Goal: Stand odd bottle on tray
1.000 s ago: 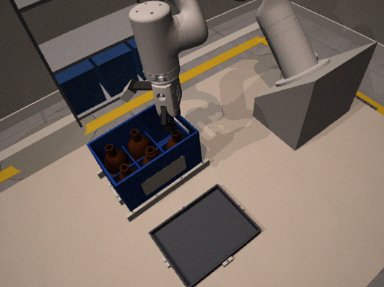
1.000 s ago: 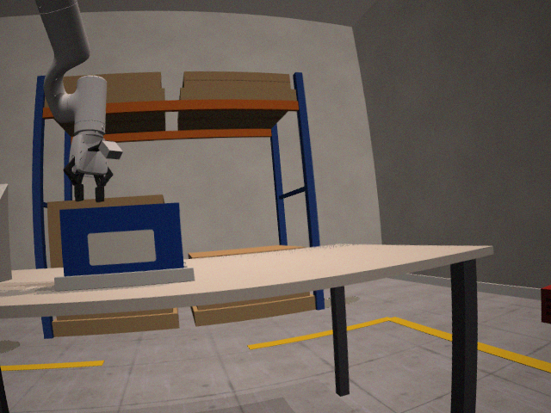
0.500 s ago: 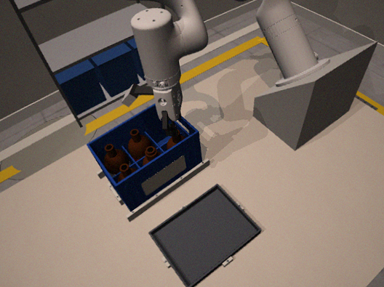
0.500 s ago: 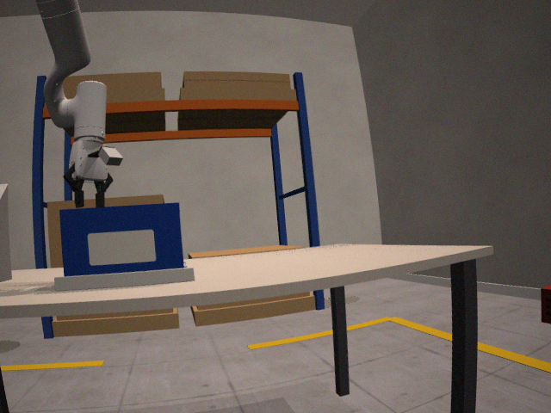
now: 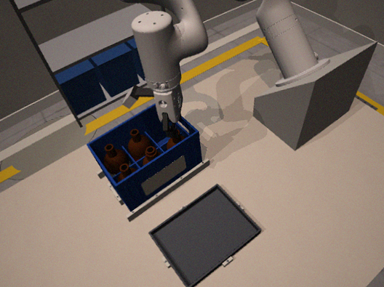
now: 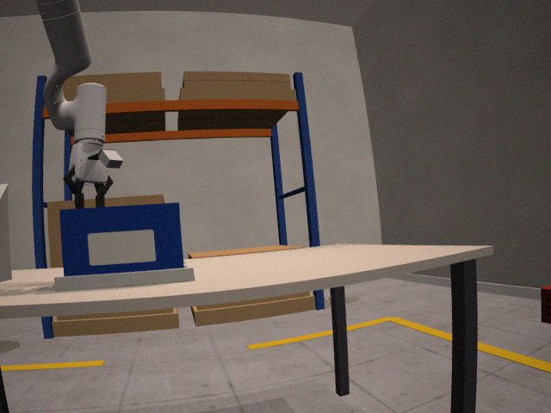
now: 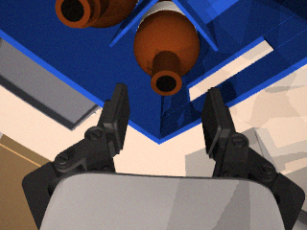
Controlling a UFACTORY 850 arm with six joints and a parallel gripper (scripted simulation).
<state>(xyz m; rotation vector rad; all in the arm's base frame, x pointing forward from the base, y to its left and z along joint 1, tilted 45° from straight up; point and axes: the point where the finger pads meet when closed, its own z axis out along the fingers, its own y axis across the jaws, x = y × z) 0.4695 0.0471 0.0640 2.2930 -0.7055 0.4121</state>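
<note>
My gripper is now 9 cm short of the brown bottle, 2 cm to the right of it and 11 cm above it. From my hand the other things lie so: dark grey tray 6 cm ahead, 25 cm to the left, 19 cm below; then crate 9 cm ahead, 3 cm to the right, 12 cm below.
</note>
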